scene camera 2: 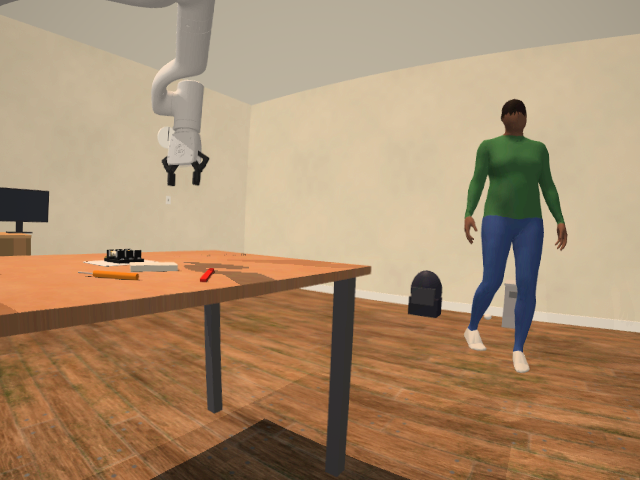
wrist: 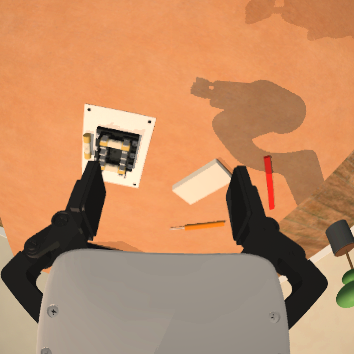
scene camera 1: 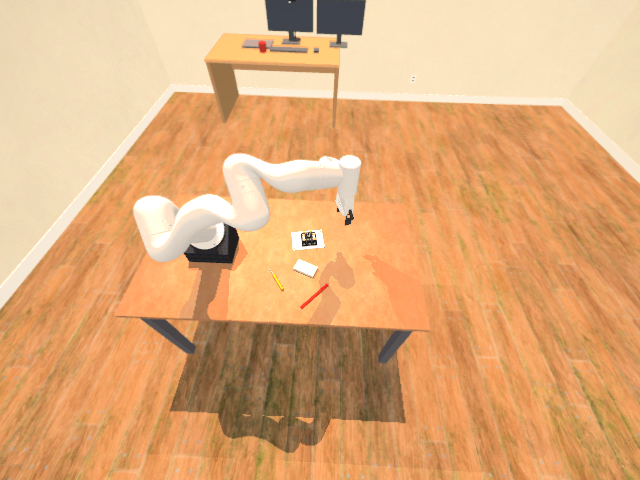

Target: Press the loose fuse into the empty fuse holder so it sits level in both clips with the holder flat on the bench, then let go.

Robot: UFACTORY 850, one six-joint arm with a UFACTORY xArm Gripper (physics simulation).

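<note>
I can see my gripper (scene camera 2: 183, 185). The wrist view gives me the gripper (wrist: 165, 178) as well, and there I also find a white block (wrist: 212, 175).
</note>
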